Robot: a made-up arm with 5 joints. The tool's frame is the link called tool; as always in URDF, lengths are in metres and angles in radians. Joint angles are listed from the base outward.
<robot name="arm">
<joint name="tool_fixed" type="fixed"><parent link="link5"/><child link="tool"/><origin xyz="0 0 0" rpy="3.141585 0 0"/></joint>
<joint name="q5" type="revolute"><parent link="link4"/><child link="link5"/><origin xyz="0.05 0 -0.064" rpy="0 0 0"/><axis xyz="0 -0.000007 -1"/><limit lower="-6.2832" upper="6.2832"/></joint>
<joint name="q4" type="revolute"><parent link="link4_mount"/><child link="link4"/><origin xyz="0.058 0 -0.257" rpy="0 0 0"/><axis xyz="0 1 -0.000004"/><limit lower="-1.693" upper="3.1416"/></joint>
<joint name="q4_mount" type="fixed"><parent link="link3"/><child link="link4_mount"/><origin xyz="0.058 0 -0.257" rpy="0 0 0"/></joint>
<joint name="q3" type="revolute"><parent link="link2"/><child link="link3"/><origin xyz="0.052 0 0.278" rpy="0 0 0"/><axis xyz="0 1 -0.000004"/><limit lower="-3.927" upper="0.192"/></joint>
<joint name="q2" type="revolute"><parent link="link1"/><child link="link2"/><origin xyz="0 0 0" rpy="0 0 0"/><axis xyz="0 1 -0.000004"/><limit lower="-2.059" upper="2.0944"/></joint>
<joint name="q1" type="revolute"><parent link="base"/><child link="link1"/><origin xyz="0 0 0.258" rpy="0 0 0"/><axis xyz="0 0 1"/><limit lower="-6.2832" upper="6.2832"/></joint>
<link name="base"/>
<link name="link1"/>
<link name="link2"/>
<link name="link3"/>
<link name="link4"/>
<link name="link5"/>
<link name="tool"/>
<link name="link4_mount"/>
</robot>
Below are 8 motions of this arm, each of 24 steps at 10 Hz.
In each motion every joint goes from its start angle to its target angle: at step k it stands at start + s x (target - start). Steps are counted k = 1, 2, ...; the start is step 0. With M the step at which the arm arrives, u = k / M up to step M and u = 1 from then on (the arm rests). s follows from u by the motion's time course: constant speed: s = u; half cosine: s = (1 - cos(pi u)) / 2; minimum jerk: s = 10 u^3 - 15 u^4 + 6 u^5.
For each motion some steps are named. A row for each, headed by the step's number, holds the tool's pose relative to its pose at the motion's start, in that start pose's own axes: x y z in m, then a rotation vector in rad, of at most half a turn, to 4 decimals.
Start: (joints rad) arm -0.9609 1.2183 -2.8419 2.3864 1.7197
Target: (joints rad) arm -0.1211 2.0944 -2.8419 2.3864 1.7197
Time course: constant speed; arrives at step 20
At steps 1, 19, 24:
1: -0.0363 -0.0209 0.0224 -0.0389 0.0358 -0.0297
19: -0.4524 -0.0989 0.6875 -0.6655 0.8664 -0.3133
24: -0.4520 -0.0926 0.7295 -0.6938 0.9204 -0.3131

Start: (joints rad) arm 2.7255 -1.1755 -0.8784 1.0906 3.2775
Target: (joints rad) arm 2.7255 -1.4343 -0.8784 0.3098 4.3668
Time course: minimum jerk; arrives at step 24
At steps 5, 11, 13, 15, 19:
5: -0.0016 0.0002 -0.0119 -0.0114 -0.0661 0.0703
11: -0.0033 0.0004 -0.0812 -0.1584 -0.4135 0.4525
13: 0.0002 0.0000 -0.1126 -0.2658 -0.5495 0.6101
15: 0.0061 -0.0008 -0.1425 -0.3910 -0.6664 0.7510
19: 0.0189 -0.0026 -0.1852 -0.6093 -0.8092 0.9347

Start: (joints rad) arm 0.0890 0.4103 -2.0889 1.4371 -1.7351
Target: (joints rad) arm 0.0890 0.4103 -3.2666 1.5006 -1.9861
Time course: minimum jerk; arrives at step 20
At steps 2, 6, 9, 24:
2: 0.0000 0.0001 -0.0058 -0.0094 -0.0016 -0.0021
6: 0.0013 -0.0077 -0.1094 -0.1786 -0.0334 -0.0408
9: 0.0094 -0.0568 -0.2651 -0.4431 -0.0969 -0.1004
24: 0.0552 -0.3327 -0.5368 -1.0703 -0.3192 -0.2244

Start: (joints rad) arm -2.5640 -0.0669 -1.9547 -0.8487 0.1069
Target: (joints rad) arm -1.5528 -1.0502 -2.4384 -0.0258 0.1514
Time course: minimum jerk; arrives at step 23
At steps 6, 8, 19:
6: 0.1097 -0.0487 0.0348 0.0350 0.0708 0.1186
8: 0.2300 -0.0728 0.0520 0.0622 0.1426 0.2404
19: 0.7357 0.3645 -0.1819 0.0358 0.5707 1.0264

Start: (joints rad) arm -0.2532 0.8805 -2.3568 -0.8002 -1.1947
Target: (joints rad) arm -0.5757 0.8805 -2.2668 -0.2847 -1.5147
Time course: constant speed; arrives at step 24
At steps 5, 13, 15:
5: -0.0555 0.0052 -0.0011 0.1007 -0.0931 -0.1069
13: -0.1449 0.0181 -0.0113 0.2713 -0.2381 -0.2619
15: -0.1672 0.0222 -0.0155 0.3158 -0.2734 -0.2972

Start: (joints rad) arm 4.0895 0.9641 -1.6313 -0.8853 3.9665
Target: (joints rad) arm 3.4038 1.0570 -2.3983 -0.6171 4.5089
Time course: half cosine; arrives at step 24
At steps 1, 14, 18, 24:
1: -0.0024 -0.0006 0.0009 0.0007 -0.0033 0.0024
14: -0.3875 -0.0888 0.0131 0.0231 -0.4995 0.2870
18: -0.5245 -0.1119 -0.0413 -0.0070 -0.6749 0.3546
24: -0.6079 -0.1211 -0.0918 -0.0368 -0.7864 0.3876

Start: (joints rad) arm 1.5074 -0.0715 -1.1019 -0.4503 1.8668
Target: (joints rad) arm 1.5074 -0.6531 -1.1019 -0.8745 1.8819
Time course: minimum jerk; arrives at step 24
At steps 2, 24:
2: -0.0006 -0.0019 -0.0007 0.0049 -0.0015 0.0001
24: -0.0911 -0.2987 -0.2518 0.9598 -0.3006 0.0138

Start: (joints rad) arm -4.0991 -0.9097 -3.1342 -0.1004 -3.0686
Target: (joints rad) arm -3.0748 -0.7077 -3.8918 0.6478 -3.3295
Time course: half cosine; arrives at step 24
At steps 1, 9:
1: -0.0012 -0.0032 -0.0002 0.0037 0.0006 0.0012
9: -0.0645 -0.2329 -0.0529 0.2629 0.0503 0.0979

